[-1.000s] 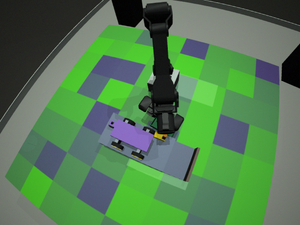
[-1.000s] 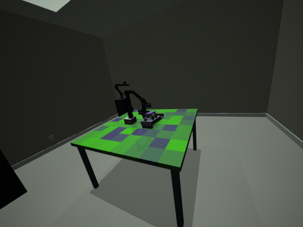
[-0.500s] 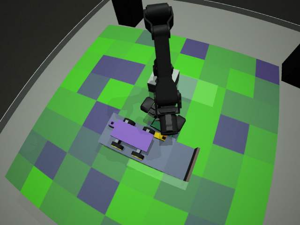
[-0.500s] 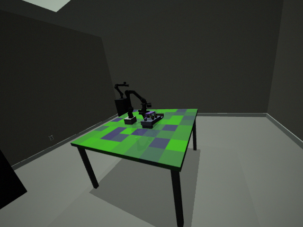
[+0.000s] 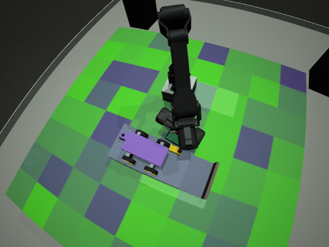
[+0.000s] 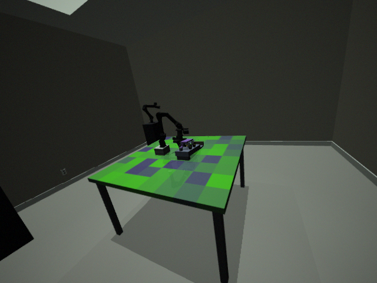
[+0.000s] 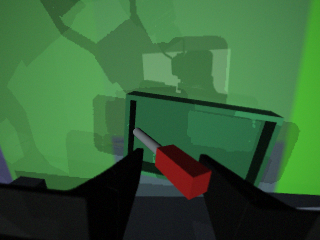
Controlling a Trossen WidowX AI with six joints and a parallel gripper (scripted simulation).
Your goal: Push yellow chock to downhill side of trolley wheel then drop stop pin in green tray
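Now: the green tray 20 mm to the left of my gripper tip and 50 mm below it. The rest, counted from my gripper tip: yellow chock 80 mm ahead, 30 mm to the left, 40 mm above; then red-headed stop pin 10 mm to the right, 10 mm below; then grey ramp 140 mm ahead, 60 mm to the right.
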